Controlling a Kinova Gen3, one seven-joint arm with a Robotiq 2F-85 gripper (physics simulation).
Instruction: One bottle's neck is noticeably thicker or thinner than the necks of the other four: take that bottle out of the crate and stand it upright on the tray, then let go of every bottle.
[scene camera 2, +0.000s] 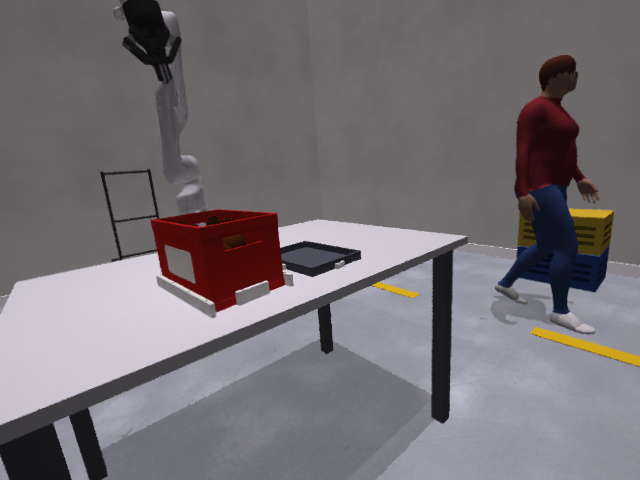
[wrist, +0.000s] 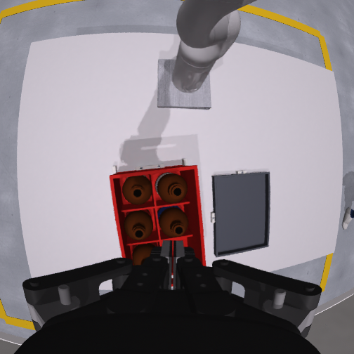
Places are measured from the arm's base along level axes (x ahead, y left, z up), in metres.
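Pixels of known places: gripper, between the fingertips: (scene camera 2: 166, 83).
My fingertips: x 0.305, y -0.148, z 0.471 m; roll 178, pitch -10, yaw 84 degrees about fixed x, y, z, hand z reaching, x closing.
Ahead of a thing's pixels: the offset from my fingertips to its top centre. Level surfaces: height alone.
The red crate {dy +0.017, dx +0.086, dz -0.315 m} (scene camera 2: 248, 268) (wrist: 200, 220) stands on the table. In the wrist view, brown bottles stand upright in it: upper left (wrist: 137, 189), upper right (wrist: 172, 187), middle left (wrist: 138, 225), middle right (wrist: 174, 223), and lower left (wrist: 143, 254), partly hidden by my gripper. The lower right compartment is hidden. The upper right neck looks slightly thicker, but I cannot tell for certain. The dark tray {dy +0.289, dx +0.117, dz -0.464 m} (scene camera 2: 316, 256) (wrist: 241, 215) lies beside the crate with no bottle on it. My gripper (scene camera 2: 164, 78) (wrist: 172, 252) is shut and empty, high above the crate.
White blocks {dy +0.019, dx +0.231, dz -0.460 m} (scene camera 2: 252, 292) stand at the crate's base on the table {dz -0.490 m} (scene camera 2: 93, 304). Small pale clips touch the tray's rim. The arm's base plate (wrist: 167, 95) is behind the crate. A person in red (scene camera 2: 547, 144) walks on the floor beyond the table, near stacked yellow and blue crates.
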